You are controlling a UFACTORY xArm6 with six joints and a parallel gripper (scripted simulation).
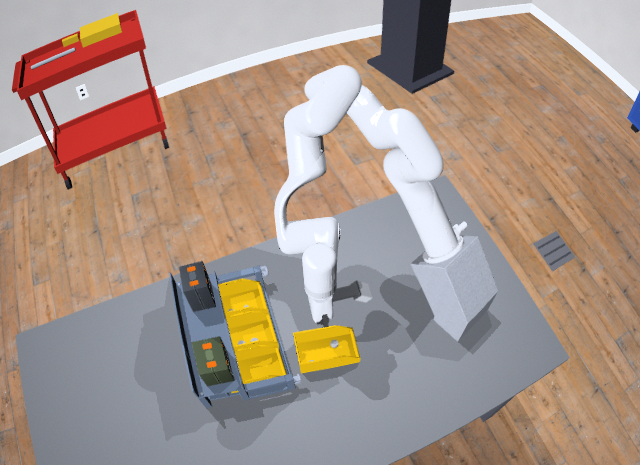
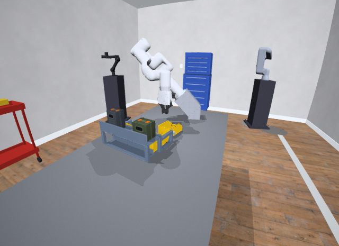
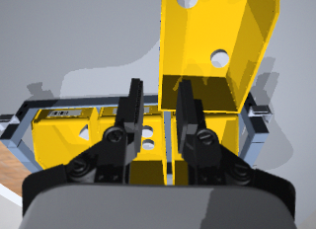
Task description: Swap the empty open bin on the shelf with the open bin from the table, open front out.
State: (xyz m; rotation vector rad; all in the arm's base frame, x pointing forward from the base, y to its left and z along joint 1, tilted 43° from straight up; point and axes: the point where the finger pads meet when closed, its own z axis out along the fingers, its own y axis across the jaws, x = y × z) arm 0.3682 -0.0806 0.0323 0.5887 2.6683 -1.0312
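The shelf lip lies 9 cm ahead of my hand, 9 cm to the right of it and 15 cm below it. Also, from my hand: olive box (31 cm ahead, 6 cm to the right, 1 cm below); then dark grey box (23 cm ahead, 27 cm to the right).
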